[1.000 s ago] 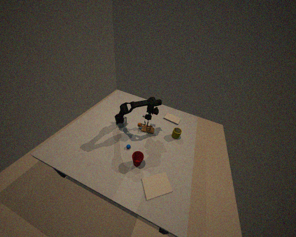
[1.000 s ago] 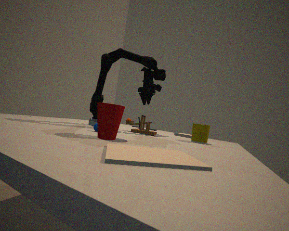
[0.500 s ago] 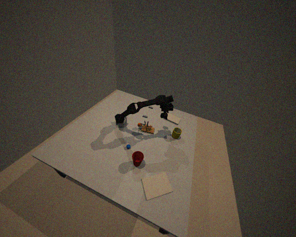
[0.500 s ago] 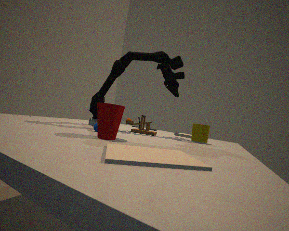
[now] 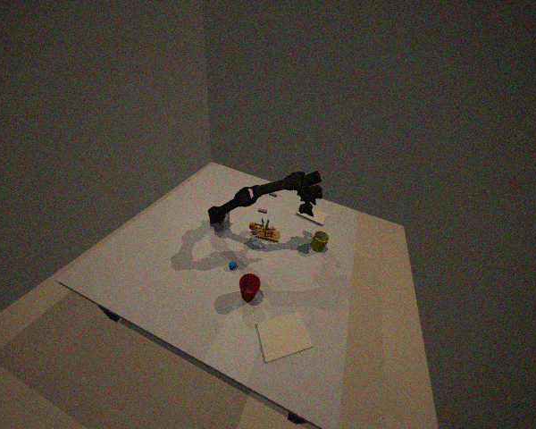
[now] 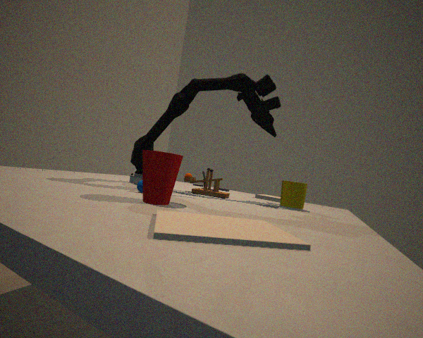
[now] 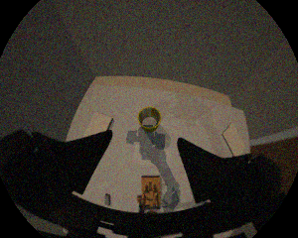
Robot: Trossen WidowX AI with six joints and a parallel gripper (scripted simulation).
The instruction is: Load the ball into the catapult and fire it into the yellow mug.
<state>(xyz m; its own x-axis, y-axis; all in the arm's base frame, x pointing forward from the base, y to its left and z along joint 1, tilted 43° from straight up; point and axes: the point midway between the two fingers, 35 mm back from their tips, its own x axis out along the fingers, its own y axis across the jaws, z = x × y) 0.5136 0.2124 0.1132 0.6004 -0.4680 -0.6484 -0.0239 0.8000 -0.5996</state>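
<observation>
Now: the orange ball 32 cm behind my gripper tip, 21 cm below it and 5 cm to the right of it. From my gripper tip the other things lie so: wooden catapult 25 cm behind, 22 cm below, 3 cm to the right; yellow mug 24 cm below, 10 cm ahead, 1 cm to the left; blue ball 33 cm to the right, 32 cm behind, 25 cm below.
</observation>
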